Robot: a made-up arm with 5 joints.
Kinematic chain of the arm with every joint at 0, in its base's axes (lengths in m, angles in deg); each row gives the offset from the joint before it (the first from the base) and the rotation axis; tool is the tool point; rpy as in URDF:
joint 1: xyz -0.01 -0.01 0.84 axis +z
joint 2: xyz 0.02 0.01 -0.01 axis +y
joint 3: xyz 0.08 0 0.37 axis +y
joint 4: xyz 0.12 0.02 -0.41 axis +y
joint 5: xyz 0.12 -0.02 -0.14 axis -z
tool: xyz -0.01 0 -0.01 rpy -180 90 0
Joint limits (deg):
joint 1: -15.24..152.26
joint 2: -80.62..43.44
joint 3: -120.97..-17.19
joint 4: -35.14..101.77
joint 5: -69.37..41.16
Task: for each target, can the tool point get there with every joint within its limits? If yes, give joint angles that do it. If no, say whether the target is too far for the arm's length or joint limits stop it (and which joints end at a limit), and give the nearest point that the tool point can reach.
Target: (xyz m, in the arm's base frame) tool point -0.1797 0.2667 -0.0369
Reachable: no: joint limits stop it (at a limit: joint 2, joint 5) | nearest point -0.1815 0.2696 0.4266 | short by 0.463 m
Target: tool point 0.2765 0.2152 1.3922
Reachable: yes | joints 37.07 -42.64 -43.56 -17.68 -17.40
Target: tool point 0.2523 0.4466 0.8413
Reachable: yes | joints 59.46 -6.20 -39.24 52.81 -22.74
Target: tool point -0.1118 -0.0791 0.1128
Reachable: no: joint limits stop it (at a limit: joint 1, joint 2, joint 3, joint 5) | nearest point -0.1860 0.0638 0.4484 | short by 0.372 m
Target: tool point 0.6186 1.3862 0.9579
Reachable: no: too far | nearest point 0.3792 0.8545 0.9996 | short by 0.585 m
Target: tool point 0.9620 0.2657 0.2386
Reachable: no: too far | nearest point 0.6923 0.1892 0.5716 | short by 0.435 m
